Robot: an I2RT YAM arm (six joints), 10 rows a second.
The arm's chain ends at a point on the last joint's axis. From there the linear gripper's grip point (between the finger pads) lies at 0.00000 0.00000 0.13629 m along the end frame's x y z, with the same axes.
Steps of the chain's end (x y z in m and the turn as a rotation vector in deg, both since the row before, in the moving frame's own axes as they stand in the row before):
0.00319, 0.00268, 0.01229, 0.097, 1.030, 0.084
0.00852, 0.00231, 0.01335, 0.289, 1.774, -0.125
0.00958, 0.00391, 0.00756, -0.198, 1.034, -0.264
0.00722, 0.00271, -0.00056, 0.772, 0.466, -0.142
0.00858, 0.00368, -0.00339, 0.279, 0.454, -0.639
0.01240, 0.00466, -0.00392, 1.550, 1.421, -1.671
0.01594, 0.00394, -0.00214, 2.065, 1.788, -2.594
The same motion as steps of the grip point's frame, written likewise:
0.00564, 0.00245, 0.01227, 0.097, 1.030, 0.084
0.01274, 0.00162, 0.01328, 0.289, 1.774, -0.125
0.01204, 0.00438, 0.00754, -0.198, 1.034, -0.264
0.00833, 0.00087, -0.00058, 0.772, 0.466, -0.142
0.00966, 0.00301, -0.00340, 0.279, 0.454, -0.639
0.01573, 0.00093, -0.00401, 1.550, 1.421, -1.671
0.02008, -0.00106, -0.00229, 2.065, 1.788, -2.594

